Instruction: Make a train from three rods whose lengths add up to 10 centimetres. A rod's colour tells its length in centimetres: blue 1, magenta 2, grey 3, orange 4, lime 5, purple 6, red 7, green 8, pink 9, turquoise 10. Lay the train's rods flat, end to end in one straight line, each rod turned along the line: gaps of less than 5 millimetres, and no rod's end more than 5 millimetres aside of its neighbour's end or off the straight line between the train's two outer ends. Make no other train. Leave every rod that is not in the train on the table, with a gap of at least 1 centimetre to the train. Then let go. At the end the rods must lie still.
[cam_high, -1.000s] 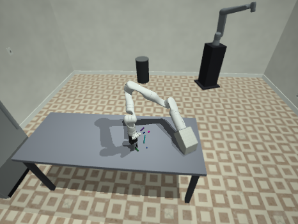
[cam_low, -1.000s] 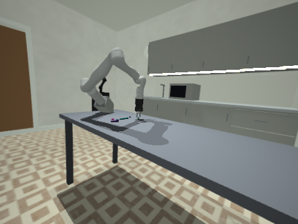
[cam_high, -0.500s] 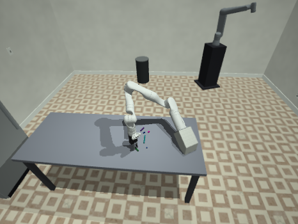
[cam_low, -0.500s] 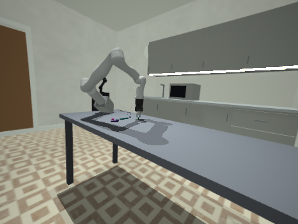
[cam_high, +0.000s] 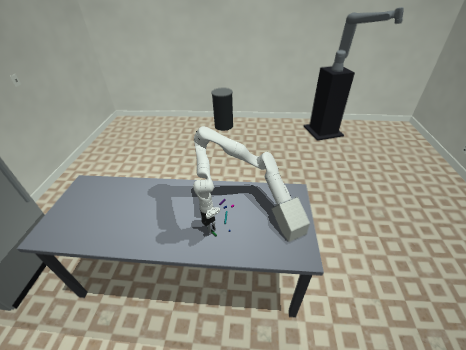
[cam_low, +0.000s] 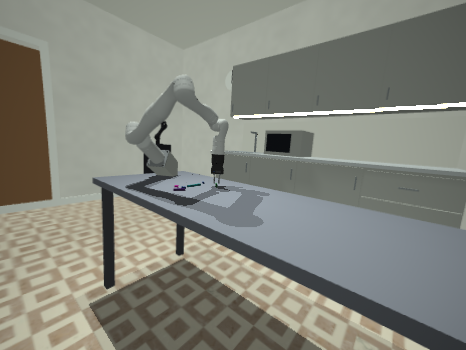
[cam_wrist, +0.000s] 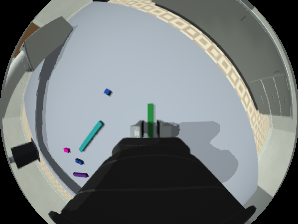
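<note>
My gripper is now 3 cm above the green rod. Round my hand: magenta rod (17 cm behind, 17 cm to the right, 3 cm below); then turquoise rod (11 cm behind, 9 cm to the right, 3 cm below); then purple rod (11 cm behind, 23 cm to the right, 3 cm below).
</note>
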